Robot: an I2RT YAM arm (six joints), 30 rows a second.
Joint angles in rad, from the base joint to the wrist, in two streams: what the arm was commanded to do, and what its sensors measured. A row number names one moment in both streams.
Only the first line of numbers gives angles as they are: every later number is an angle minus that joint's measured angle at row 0.
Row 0, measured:
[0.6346 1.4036 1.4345 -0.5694 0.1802 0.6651]
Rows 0 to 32, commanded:
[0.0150 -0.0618 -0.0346 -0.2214 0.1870 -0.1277]
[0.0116 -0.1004 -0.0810 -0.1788 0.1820 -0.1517]
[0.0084 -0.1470 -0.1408 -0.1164 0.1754 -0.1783]
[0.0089 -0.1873 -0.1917 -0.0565 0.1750 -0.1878]
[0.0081 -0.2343 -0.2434 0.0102 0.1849 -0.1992]
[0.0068 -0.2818 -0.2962 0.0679 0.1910 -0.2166]
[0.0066 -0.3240 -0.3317 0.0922 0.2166 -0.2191]
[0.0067 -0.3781 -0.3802 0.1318 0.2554 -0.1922]
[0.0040 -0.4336 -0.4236 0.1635 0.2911 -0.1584]
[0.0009 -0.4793 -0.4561 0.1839 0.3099 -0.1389]
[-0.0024 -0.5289 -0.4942 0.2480 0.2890 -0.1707]
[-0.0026 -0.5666 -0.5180 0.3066 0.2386 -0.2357]
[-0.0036 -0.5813 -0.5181 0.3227 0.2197 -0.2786]
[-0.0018 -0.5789 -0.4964 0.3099 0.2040 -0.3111]
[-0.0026 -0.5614 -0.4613 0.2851 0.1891 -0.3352]
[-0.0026 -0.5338 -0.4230 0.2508 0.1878 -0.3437]
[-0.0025 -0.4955 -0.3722 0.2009 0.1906 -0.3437]
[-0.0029 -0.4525 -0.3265 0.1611 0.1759 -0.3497]
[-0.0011 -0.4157 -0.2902 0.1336 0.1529 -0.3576]
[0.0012 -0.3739 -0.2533 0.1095 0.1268 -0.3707]
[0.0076 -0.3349 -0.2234 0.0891 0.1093 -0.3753]
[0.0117 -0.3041 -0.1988 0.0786 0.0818 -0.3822]
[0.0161 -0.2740 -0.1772 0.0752 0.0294 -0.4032]
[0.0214 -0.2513 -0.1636 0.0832 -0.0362 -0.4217]
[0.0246 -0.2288 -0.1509 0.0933 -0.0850 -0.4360]
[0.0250 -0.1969 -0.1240 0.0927 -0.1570 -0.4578]
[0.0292 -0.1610 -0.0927 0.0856 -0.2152 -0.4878]
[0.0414 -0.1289 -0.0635 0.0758 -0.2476 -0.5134]
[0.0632 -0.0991 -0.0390 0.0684 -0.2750 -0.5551]
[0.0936 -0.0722 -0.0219 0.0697 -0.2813 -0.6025]
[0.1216 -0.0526 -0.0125 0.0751 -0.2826 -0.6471]
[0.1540 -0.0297 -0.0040 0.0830 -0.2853 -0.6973]
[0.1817 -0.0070 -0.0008 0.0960 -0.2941 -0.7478]
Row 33, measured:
[0.1148 -0.0190 -0.0606 0.0737 -0.1956 -0.5722]
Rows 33 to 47, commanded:
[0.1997 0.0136 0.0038 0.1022 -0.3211 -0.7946]
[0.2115 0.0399 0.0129 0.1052 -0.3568 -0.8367]
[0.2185 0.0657 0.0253 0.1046 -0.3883 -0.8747]
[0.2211 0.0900 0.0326 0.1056 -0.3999 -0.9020]
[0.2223 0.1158 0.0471 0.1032 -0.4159 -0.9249]
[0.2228 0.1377 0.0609 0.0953 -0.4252 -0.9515]
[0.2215 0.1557 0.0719 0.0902 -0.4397 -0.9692]
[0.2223 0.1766 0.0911 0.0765 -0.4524 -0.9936]
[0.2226 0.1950 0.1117 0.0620 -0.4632 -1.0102]
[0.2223 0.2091 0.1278 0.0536 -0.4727 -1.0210]
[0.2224 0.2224 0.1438 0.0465 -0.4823 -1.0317]
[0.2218 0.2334 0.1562 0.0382 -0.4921 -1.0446]
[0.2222 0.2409 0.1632 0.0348 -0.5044 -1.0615]
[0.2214 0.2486 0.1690 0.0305 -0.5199 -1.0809]
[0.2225 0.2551 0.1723 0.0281 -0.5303 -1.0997]
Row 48, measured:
[0.2220 0.2743 0.1095 0.0428 -0.4608 -1.0075]
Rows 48 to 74, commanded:
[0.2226 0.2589 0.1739 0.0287 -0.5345 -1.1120]
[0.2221 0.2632 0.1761 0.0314 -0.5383 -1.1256]
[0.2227 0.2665 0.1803 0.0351 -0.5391 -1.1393]
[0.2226 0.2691 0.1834 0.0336 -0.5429 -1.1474]
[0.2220 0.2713 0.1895 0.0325 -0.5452 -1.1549]
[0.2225 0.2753 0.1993 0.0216 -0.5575 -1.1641]
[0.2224 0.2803 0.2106 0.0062 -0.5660 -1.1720]
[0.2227 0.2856 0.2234 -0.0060 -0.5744 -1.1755]
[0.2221 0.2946 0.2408 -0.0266 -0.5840 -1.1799]
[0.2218 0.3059 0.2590 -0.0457 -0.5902 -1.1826]
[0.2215 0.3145 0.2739 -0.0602 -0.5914 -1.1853]
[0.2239 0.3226 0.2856 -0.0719 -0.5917 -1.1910]
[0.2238 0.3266 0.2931 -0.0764 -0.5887 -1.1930]
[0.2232 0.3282 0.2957 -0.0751 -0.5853 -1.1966]
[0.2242 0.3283 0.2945 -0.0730 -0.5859 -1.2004]
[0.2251 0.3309 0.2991 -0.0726 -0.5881 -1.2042]
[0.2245 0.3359 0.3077 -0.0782 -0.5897 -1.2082]
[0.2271 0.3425 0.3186 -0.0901 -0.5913 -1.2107]
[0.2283 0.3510 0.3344 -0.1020 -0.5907 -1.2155]
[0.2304 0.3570 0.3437 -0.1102 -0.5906 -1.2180]
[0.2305 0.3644 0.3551 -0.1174 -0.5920 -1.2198]
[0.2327 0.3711 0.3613 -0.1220 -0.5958 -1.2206]
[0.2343 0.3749 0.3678 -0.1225 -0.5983 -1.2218]
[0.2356 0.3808 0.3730 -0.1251 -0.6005 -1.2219]
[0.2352 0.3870 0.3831 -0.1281 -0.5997 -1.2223]
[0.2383 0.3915 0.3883 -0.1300 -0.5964 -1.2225]
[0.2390 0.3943 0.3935 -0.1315 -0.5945 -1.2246]
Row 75, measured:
[0.2285 0.4048 0.3388 -0.1205 -0.5729 -1.2116]
